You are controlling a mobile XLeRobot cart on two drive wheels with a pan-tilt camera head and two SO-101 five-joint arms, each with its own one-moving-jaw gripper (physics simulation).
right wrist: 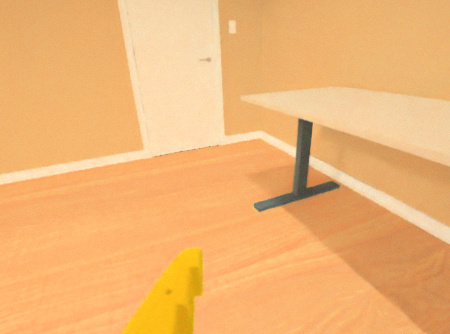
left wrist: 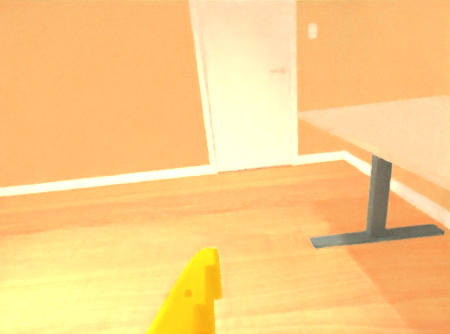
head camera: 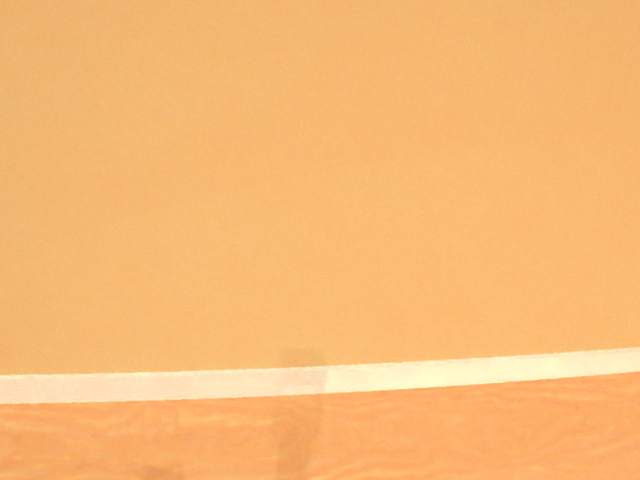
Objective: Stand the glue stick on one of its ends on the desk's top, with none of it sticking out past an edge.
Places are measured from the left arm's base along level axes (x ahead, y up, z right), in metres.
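Pixels of known places: left hand, its tool point: [left wrist: 218,265]; right hand, its tool point: [right wrist: 201,265].
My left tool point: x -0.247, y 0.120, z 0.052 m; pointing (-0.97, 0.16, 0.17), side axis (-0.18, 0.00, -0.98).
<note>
Behind a point stands the place of what it marks.
The desk [left wrist: 400,120] @[z -0.431, x -1.220, y -0.055 m] [right wrist: 360,107] @[z -0.491, x -1.070, y -0.055 m] shows at the right in both wrist views, with a pale top on a dark leg. The glue stick does not show in the current views. My left gripper [left wrist: 217,257] shows one notched yellow jaw in its wrist view, so it is fully open, with no thing at the jaw. My right gripper [right wrist: 201,257] also shows one notched yellow jaw, and it is open and empty. Both grippers are well away from the desk, over the wooden floor. The head camera view does not show the desk or the grippers.
A white door [left wrist: 250,90] @[z 0.173, x -2.762, y 0.006 m] [right wrist: 175,75] @[z 0.217, x -2.755, y 0.021 m] stands in the wall beyond the desk. The desk's dark foot [left wrist: 340,240] [right wrist: 275,201] rests on the wooden floor [head camera: 413,434] @[z 0.452, x 0.924, y -0.775 m] [left wrist: 100,260] @[z 1.040, x -1.350, y -0.775 m] [right wrist: 100,225] @[z 0.831, x -1.580, y -0.775 m]. A white baseboard [head camera: 439,374] @[z 0.526, x 1.080, y -0.725 m] runs along the wall [head camera: 310,180] @[z 0.151, x 1.033, y -0.157 m]. Faint shadows fall low in the head view.
</note>
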